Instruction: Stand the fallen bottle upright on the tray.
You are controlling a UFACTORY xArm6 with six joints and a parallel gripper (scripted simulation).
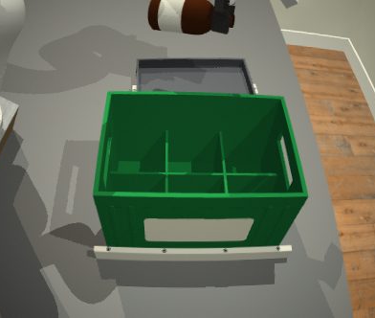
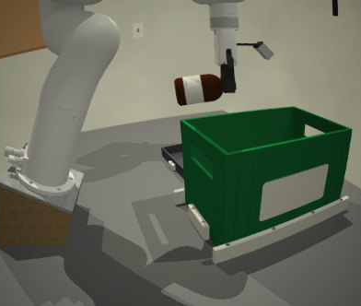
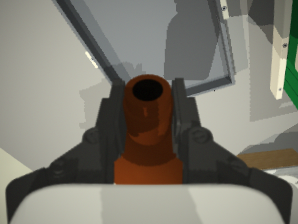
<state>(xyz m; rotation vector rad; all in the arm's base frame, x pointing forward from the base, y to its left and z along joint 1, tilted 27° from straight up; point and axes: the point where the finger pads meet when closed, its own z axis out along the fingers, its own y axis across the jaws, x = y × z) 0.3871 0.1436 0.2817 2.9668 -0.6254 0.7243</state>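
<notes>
The brown bottle lies 5 cm behind my hand, 2 cm to the left of it and 1 cm below it. From my hand the other things lie so: green crate: 9 cm behind, 26 cm to the right, 12 cm below; then dark grey tray: 3 cm behind, 1 cm to the left, 19 cm below.
</notes>
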